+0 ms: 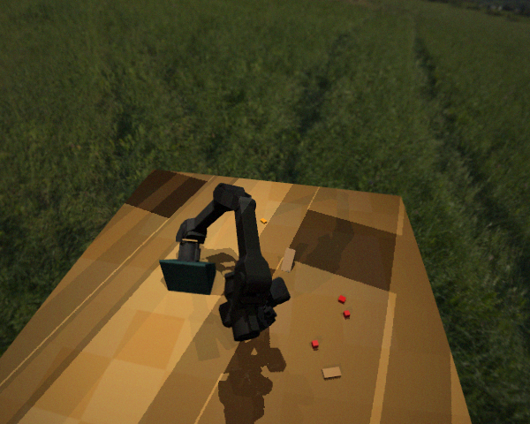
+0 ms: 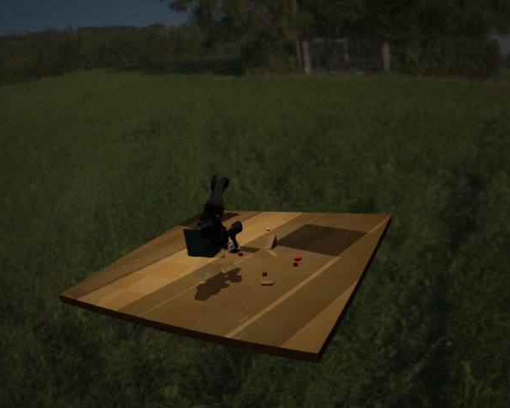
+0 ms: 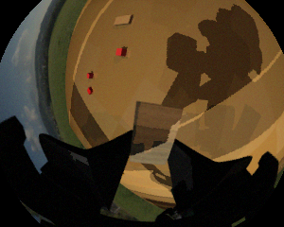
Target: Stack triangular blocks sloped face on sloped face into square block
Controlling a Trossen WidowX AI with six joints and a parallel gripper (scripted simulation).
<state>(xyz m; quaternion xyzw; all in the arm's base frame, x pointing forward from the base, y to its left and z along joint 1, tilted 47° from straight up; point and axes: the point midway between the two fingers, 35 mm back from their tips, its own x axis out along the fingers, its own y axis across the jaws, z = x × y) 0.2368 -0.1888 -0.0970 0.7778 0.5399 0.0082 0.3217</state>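
The pale triangular block lies 1 cm above my gripper tip. Round my gripper tip: orange piece: 49 cm to the left, 9 cm below; then flat tan tile: 19 cm ahead, 14 cm to the right, 9 cm below.
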